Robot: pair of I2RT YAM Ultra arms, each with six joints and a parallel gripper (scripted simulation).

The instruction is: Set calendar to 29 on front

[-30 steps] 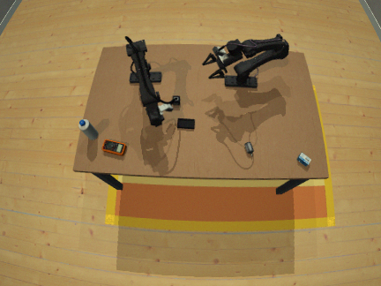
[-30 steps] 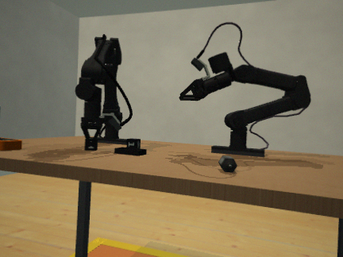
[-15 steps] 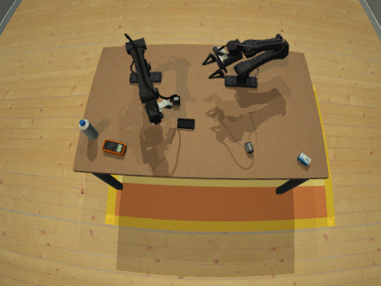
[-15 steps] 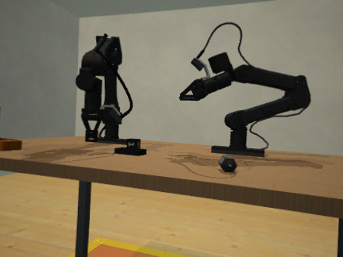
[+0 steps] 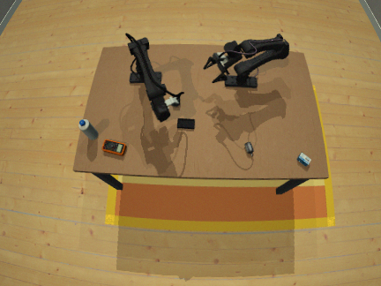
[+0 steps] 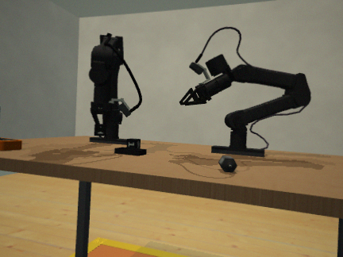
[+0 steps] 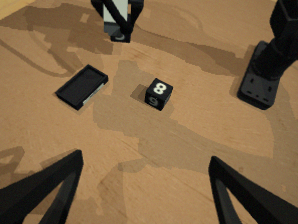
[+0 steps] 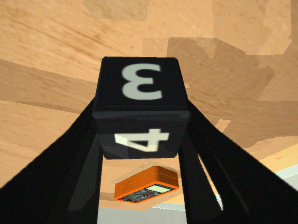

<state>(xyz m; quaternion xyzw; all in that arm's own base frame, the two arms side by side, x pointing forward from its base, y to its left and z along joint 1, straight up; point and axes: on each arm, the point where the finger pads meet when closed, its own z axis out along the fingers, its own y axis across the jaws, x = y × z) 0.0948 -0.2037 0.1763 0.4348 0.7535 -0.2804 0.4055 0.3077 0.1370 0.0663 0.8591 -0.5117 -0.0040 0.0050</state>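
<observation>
The black calendar tray lies 12 cm to the left of my right hand and 7 cm below it.
</observation>
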